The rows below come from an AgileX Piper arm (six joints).
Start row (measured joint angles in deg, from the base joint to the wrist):
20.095 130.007 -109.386 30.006 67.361 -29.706
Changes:
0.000 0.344 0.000 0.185 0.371 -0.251
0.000 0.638 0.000 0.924 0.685 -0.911
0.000 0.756 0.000 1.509 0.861 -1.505
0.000 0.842 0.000 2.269 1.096 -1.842
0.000 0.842 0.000 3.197 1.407 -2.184
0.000 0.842 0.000 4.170 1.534 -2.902
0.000 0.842 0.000 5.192 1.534 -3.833
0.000 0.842 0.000 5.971 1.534 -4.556
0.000 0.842 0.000 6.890 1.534 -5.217
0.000 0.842 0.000 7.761 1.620 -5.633
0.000 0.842 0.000 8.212 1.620 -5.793
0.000 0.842 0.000 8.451 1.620 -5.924
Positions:
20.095 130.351 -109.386 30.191 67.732 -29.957
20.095 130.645 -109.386 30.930 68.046 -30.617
20.095 130.763 -109.386 31.515 68.222 -31.211
20.095 130.849 -109.386 32.275 68.457 -31.548
20.095 130.849 -109.386 33.203 68.768 -31.890
20.095 130.849 -109.386 34.176 68.895 -32.608
20.095 130.849 -109.386 35.198 68.895 -33.539
20.095 130.849 -109.386 35.977 68.895 -34.262
20.095 130.849 -109.386 36.896 68.895 -34.923
20.095 130.849 -109.386 37.767 68.981 -35.339
20.095 130.849 -109.386 38.218 68.981 -35.499
20.095 130.849 -109.386 38.457 68.981 -35.630

